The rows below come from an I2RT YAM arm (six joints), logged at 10 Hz.
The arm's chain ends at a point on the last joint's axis. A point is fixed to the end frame.
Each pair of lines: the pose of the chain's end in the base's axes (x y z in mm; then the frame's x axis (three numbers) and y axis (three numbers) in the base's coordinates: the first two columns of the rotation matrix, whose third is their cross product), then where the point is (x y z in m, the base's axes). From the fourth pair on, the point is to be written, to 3 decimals.
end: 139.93, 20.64, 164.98, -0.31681, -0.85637, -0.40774, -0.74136, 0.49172, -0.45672
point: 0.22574 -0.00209 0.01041
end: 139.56, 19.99, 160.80, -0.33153, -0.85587, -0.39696, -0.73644, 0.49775, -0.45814
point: 0.22421 -0.00564 0.00605
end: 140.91, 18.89, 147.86, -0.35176, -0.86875, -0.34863, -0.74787, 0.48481, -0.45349
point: 0.21997 -0.01404 -0.00846
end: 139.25, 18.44, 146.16, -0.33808, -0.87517, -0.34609, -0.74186, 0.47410, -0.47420
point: 0.222 -0.016 -0.008
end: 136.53, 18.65, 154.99, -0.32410, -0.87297, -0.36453, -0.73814, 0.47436, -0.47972
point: 0.222 -0.012 0.002
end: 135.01, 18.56, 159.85, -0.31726, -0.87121, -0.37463, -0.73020, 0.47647, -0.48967
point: 0.223 -0.012 0.008
